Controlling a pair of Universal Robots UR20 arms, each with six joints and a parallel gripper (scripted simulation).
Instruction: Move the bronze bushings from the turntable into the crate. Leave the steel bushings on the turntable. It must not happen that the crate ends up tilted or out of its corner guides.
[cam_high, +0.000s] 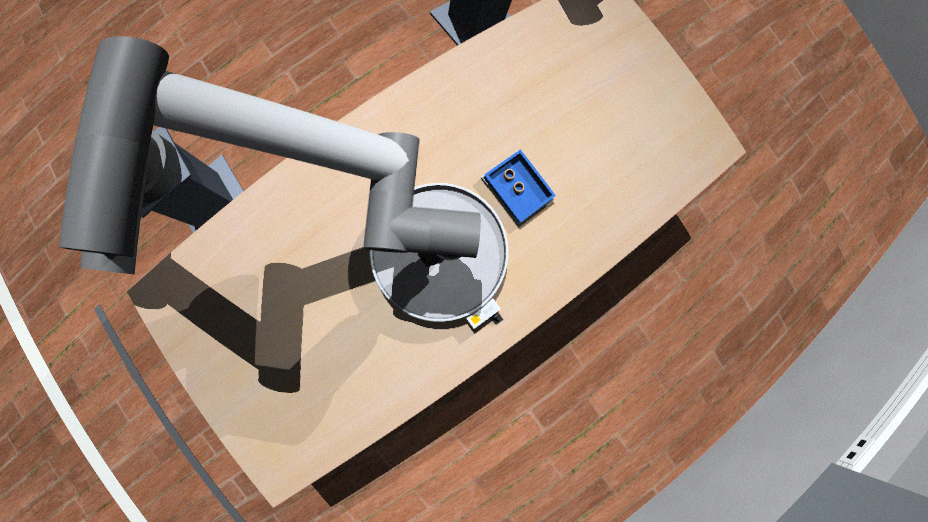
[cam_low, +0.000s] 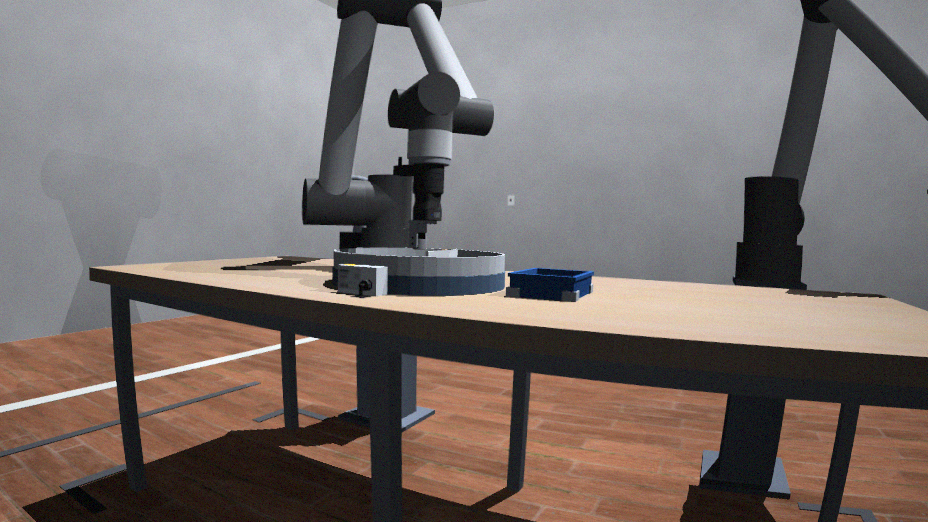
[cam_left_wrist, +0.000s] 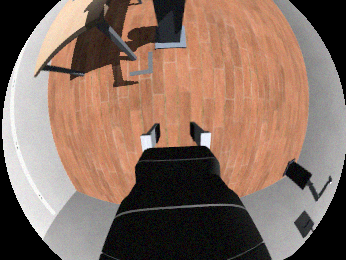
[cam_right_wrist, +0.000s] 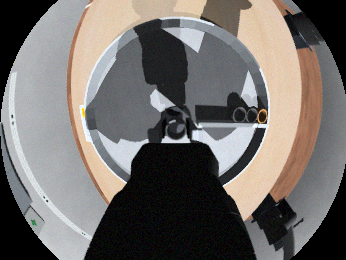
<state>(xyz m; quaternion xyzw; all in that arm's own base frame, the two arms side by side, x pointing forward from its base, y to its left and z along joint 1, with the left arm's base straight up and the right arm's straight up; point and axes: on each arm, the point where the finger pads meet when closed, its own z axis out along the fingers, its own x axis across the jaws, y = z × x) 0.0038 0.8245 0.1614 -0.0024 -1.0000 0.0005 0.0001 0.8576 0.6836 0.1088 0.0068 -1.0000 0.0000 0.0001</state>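
Note:
Right now the turntable is 60 mm below my right hand. From my right hand the other things lie so: blue crate: 340 mm to the left, 80 mm below, 20 mm behind.

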